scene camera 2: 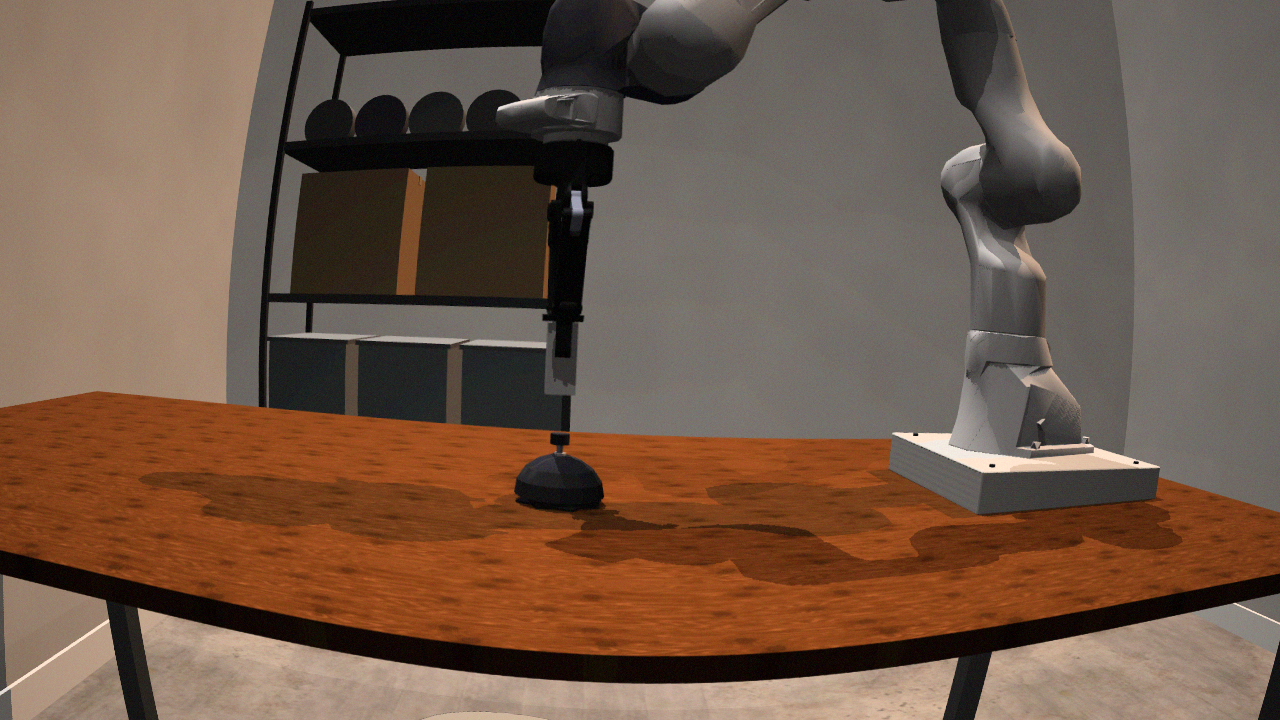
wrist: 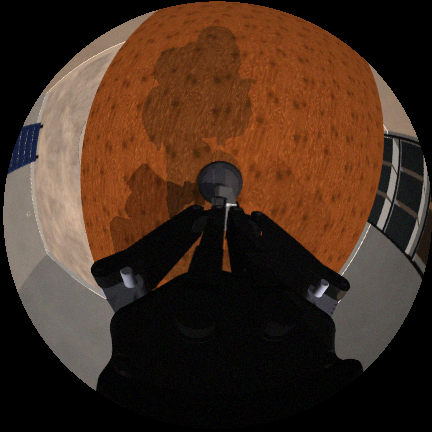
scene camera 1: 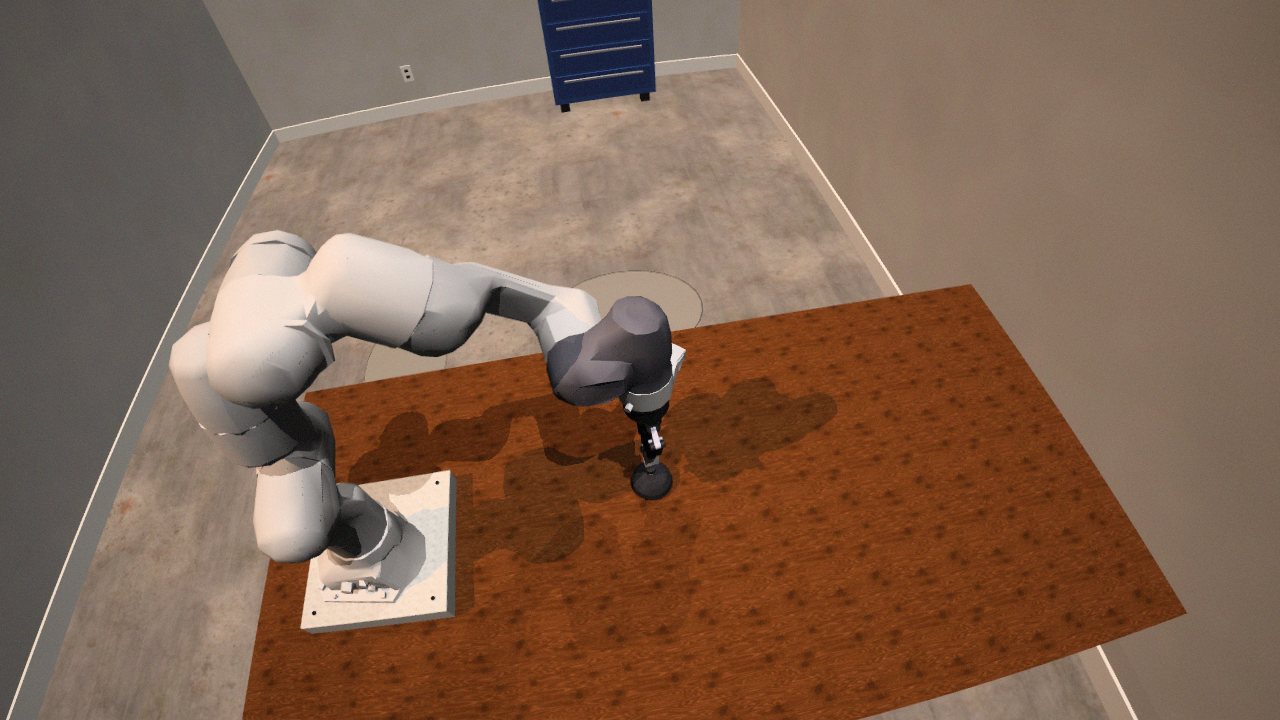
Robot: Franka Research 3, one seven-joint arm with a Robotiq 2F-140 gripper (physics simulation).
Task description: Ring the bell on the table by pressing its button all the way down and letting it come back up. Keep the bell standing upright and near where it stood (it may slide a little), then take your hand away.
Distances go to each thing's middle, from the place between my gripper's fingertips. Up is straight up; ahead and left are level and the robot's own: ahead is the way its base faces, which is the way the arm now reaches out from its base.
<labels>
My hand is 7 cm above the dome-shaped bell [scene camera 2: 559,481] and 1 cm to the right of it.
</labels>
